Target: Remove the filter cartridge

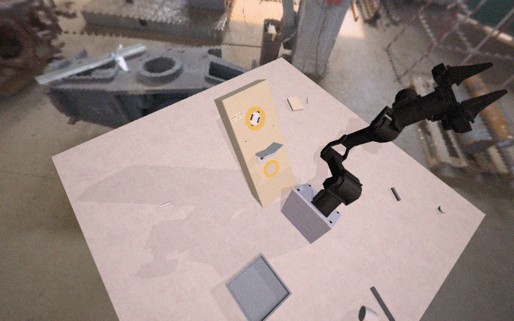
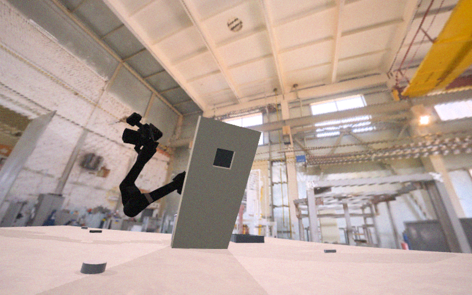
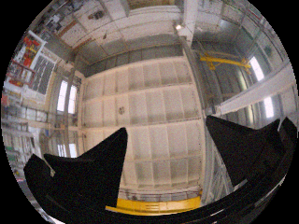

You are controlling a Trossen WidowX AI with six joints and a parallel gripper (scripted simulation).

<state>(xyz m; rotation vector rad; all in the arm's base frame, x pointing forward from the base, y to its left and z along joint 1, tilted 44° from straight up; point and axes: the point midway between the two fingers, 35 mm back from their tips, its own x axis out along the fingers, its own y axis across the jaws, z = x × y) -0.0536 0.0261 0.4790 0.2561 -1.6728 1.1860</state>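
My gripper tip is 43 cm short of the round filter cartridge, 31 cm to the right of it and 30 cm above it. From my gripper tip the other things lie so: grey bracket 39 cm below, 33 cm ahead, 32 cm to the left; grey tray 61 cm to the left, 56 cm below, 3 cm ahead.
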